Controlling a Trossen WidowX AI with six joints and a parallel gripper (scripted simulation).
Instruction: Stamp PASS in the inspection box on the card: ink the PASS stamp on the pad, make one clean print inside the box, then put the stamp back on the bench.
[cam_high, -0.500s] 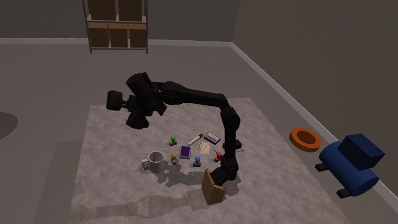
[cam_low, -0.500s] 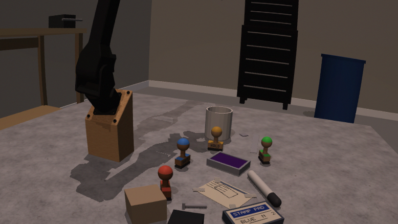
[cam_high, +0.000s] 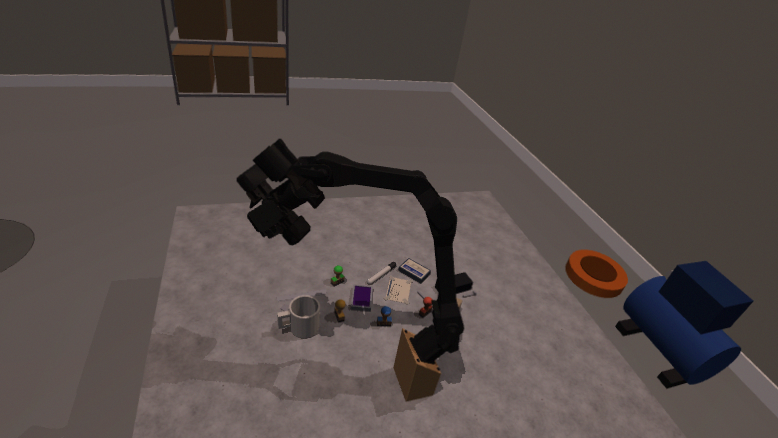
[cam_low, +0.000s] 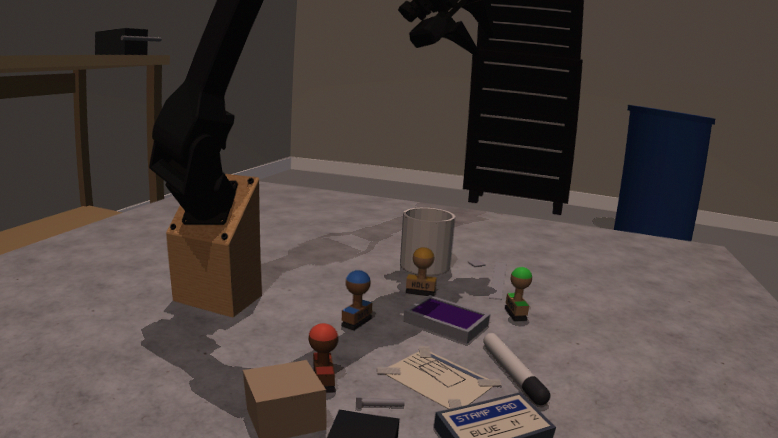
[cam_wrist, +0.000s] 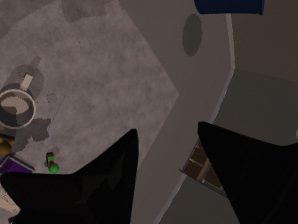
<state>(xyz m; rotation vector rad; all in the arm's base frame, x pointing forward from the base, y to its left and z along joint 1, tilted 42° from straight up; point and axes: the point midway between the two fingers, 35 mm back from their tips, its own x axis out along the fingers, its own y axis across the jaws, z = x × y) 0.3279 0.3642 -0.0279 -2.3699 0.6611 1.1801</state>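
Right now the green-knobbed pass stamp is 7 cm ahead of my gripper tip, 24 cm to the right of it and 34 cm below it. The rest, counted from my gripper tip: ink pad (2 cm behind, 28 cm to the right, 35 cm below); white cup (7 cm behind, 8 cm to the right, 32 cm below); blue-knobbed stamp (13 cm behind, 31 cm to the right, 34 cm below).
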